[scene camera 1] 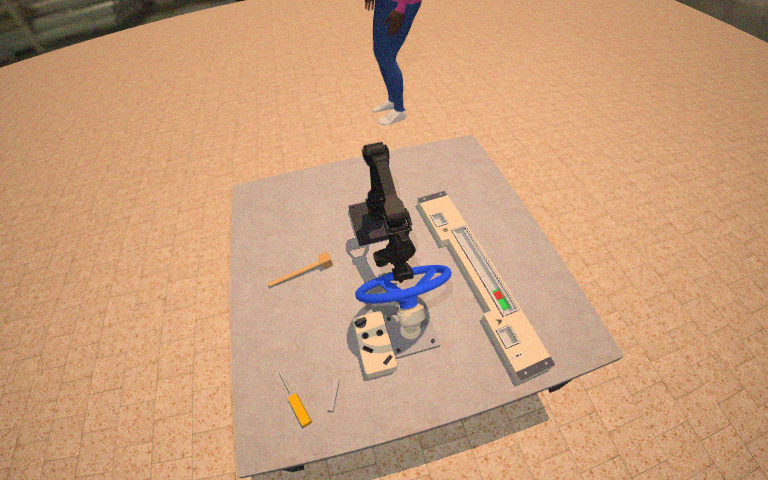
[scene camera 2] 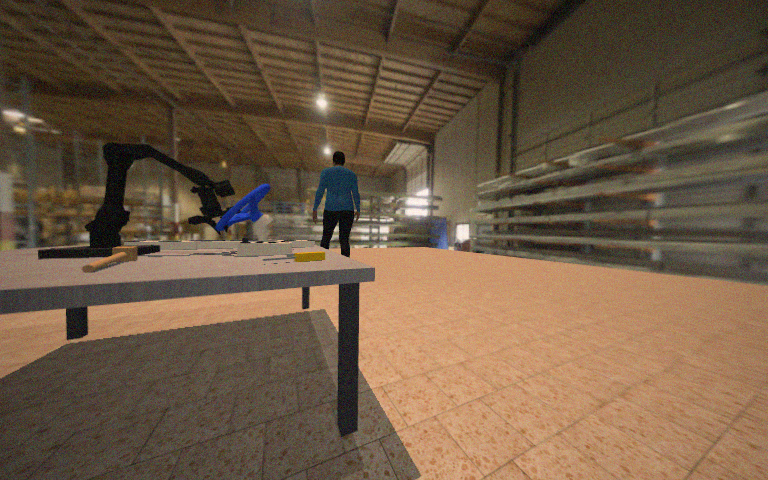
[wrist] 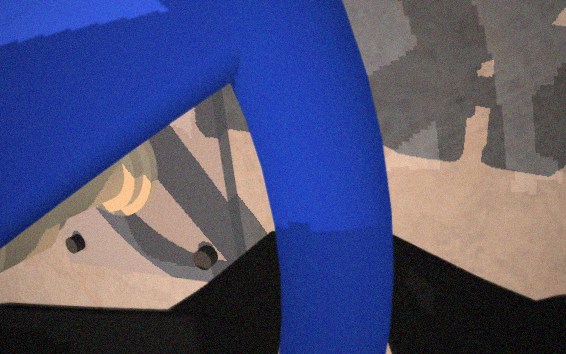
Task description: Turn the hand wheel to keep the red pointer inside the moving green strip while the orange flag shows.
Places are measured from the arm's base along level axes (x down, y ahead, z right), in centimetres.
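Pixels of known places: gripper, fingertip midpoint: (scene camera 2: 223,233); arm's base, origin of the base link: (scene camera 1: 378,214) (scene camera 2: 105,247).
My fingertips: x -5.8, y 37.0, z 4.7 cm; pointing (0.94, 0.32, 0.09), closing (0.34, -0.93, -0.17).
Note:
For each thing: its top centre in the pictures, then the offset to it from my fingertips. "spot": a spot on its surface instead. Level surfaces: height alone.
- long cream gauge, surface spot: (scene camera 1: 467,266) spot: dz -26.4, dx +4.7, dy +1.4 cm
- red pointer, surface spot: (scene camera 1: 498,294) spot: dz -30.9, dx +4.7, dy +16.3 cm
- green strip, surface spot: (scene camera 1: 504,305) spot: dz -30.6, dx +4.6, dy +20.9 cm
- wooden mallet, middle of its top: (scene camera 1: 297,267) (scene camera 2: 111,249) dz +33.1, dx +4.2, dy -22.1 cm
- yellow screwdriver, middle of its top: (scene camera 1: 291,395) (scene camera 2: 296,253) dz +45.8, dx +5.8, dy +23.5 cm
- thin grey hex key, middle of its top: (scene camera 1: 333,394) dz +33.4, dx +7.2, dy +27.2 cm
- table, its level: dx +8.6 cm
The blue hand wheel (scene camera 1: 390,295) (scene camera 2: 242,206) (wrist: 325,150) stands tilted on its pale base. My gripper (scene camera 1: 402,276) (wrist: 325,243) is shut on the wheel's rim at the side nearest the arm, beside where a spoke joins; a black finger shows on each side of it in the wrist view. On the long cream gauge (scene camera 1: 467,266), the red pointer (scene camera 1: 498,294) overlaps the upper end of the green strip (scene camera 1: 504,305), near the slot's lower end. Most of the green lies below the pointer; a thin green edge seems to show above it. No orange flag shows on the gauge.
A cream box with black knobs (scene camera 1: 374,362) lies beside the wheel base. A wooden mallet (scene camera 1: 300,273) (scene camera 2: 110,260), a yellow screwdriver (scene camera 1: 299,408) (scene camera 2: 309,256) and a thin grey hex key (scene camera 1: 335,396) lie on the table (scene camera 1: 271,226). A person (scene camera 1: 389,50) stands beyond the table.

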